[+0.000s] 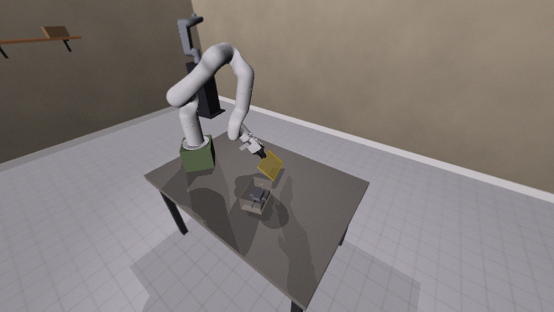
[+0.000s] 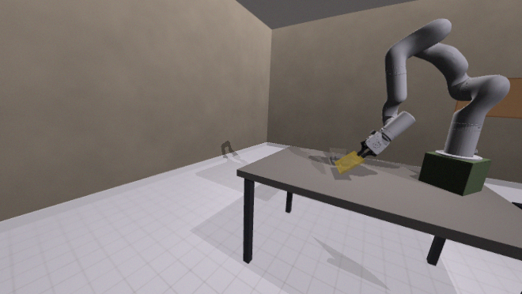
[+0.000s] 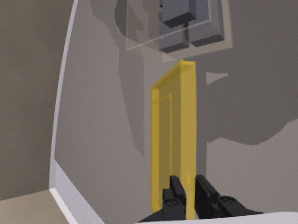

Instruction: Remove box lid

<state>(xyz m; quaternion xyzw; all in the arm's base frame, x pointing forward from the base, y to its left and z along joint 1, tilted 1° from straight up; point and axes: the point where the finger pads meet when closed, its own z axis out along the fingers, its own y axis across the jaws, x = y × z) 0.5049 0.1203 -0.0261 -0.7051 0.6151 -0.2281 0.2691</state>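
My gripper is now 7 cm short of the yellow lid and 6 cm above it. Also, from my hand: grey box: 26 cm to the right, 10 cm below, 10 cm ahead.
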